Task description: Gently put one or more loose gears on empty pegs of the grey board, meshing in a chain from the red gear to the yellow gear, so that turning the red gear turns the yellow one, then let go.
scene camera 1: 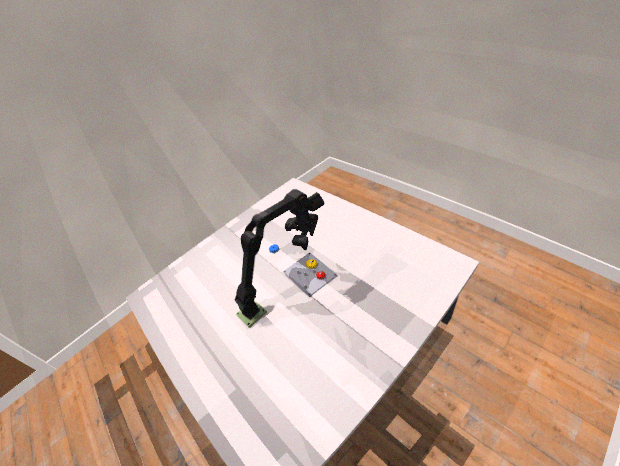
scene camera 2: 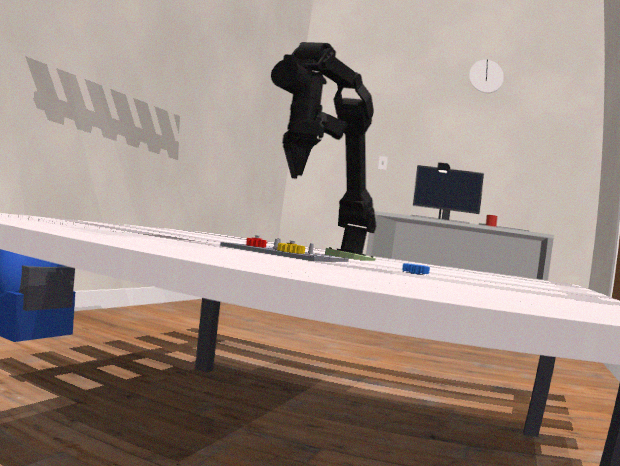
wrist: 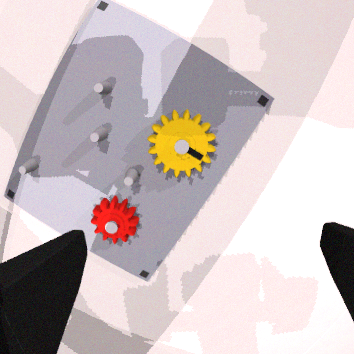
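Seen in the pictures: gripper, between the fingertips: (scene camera 1: 308, 242) (scene camera 2: 296, 177) (wrist: 207, 240); arm's base, origin of its link: (scene camera 1: 250, 311) (scene camera 2: 351, 253).
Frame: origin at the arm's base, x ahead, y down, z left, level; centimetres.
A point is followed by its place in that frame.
Observation:
The grey board (scene camera 1: 310, 289) @[z -14.0, x 24.9, y 0.5 cm] (wrist: 215, 80) @[z 1.0, x 37.1, y 0.5 cm] lies flat on the table. The red gear (scene camera 1: 320, 274) (scene camera 2: 256, 242) @[z -12.5, x 35.3, y -0.3 cm] (wrist: 115, 220) @[z -12.6, x 33.6, y -1.2 cm] and the larger yellow gear (scene camera 1: 311, 263) @[z -5.3, x 36.1, y -1.2 cm] (scene camera 2: 291, 248) @[z -3.9, x 38.9, y -0.3 cm] (wrist: 175, 145) @[z -4.8, x 36.0, y -1.7 cm] sit on its pegs, apart from each other. One bare peg (wrist: 130, 178) @[z -8.5, x 33.7, y -1.6 cm] stands between them; more bare pegs (wrist: 98, 136) @[z -6.3, x 30.3, y -1.6 cm] (wrist: 101, 87) @[z -2.6, x 29.2, y -1.6 cm] (wrist: 26, 167) @[z -11.1, x 24.7, y -1.3 cm] stand to the left in the wrist view. The loose blue gear (scene camera 1: 273, 248) @[z 19.2, x 33.3, y -0.6 cm] (scene camera 2: 416, 269) @[z 20.1, x 36.5, y 0.4 cm] lies flat on the table off the board; it does not show in the wrist view. My gripper (scene camera 2: 295, 176) @[z -5.3, x 37.6, y -14.0 cm] (wrist: 207, 240) @[z -5.3, x 37.6, y -14.0 cm] is open and empty, high above the table near the board.
The arm's green base plate (scene camera 1: 252, 316) @[z -2.9, x -1.4, y -0.6 cm] (scene camera 2: 336, 254) @[z -2.6, x 4.9, y 0.7 cm] is fixed on the white table (scene camera 1: 320, 400) @[z -49.2, x -10.2, y 1.3 cm] (scene camera 2: 350, 300) @[z 17.6, x 86.5, y 2.6 cm]. A cabinet (scene camera 2: 451, 248) with a monitor (scene camera 2: 448, 188) and a red cup (scene camera 2: 491, 220) stands behind. A blue container (scene camera 2: 37, 320) stands beyond the table at left in scene camera 2.

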